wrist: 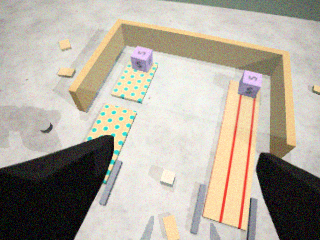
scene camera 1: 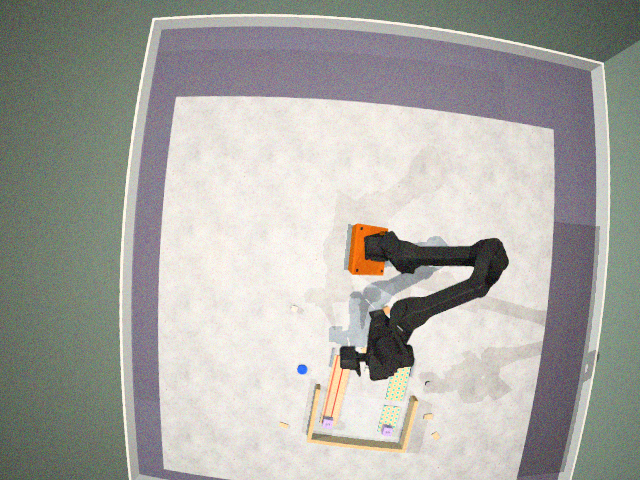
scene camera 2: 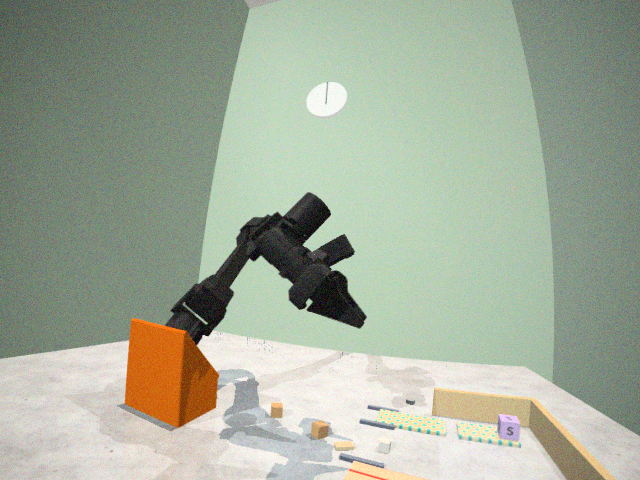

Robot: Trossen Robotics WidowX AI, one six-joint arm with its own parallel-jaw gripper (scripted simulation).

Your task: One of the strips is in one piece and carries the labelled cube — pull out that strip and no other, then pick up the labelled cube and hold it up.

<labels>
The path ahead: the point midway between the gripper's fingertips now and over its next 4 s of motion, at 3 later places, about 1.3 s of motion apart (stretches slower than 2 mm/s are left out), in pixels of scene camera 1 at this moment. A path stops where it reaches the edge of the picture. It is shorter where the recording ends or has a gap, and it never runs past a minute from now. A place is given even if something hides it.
My gripper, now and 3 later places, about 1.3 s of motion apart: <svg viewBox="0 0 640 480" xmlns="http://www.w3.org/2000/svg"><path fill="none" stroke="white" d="M373 375L341 370L341 365L343 355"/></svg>
</labels>
